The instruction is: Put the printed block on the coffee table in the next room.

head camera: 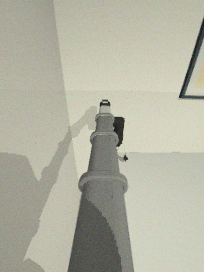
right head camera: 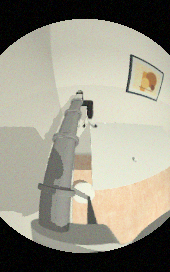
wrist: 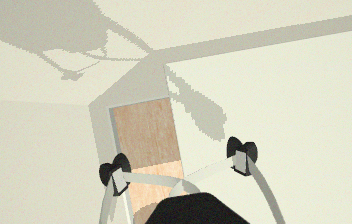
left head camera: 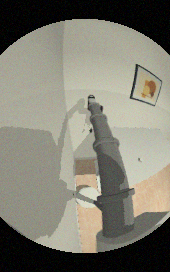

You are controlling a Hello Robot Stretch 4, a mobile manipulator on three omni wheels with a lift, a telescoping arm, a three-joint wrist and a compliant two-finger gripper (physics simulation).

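A small pale block (left head camera: 140, 160) (right head camera: 134, 159) with a dark side lies on the pale tabletop (head camera: 160, 205) (left head camera: 150, 142) (right head camera: 115, 165) (wrist: 280, 105), right of the arm; any print on it is too small to tell. My gripper (left head camera: 87, 130) (right head camera: 89, 125) (wrist: 178, 157) is open and empty, its two dark fingertips wide apart. It hangs near the tabletop's far left corner, to the far left of the block. In the head camera view one fingertip shows right of the arm. The block does not show in the wrist view. I cannot identify a coffee table in another room.
A framed picture (head camera: 182, 94) (left head camera: 148, 86) (right head camera: 145, 80) hangs on the far wall. A wall with the robot's shadow stands close on the left. Wooden floor (left head camera: 155, 197) (right head camera: 145, 207) (wrist: 155, 172) shows beside the table and in the narrow gap between table and left wall.
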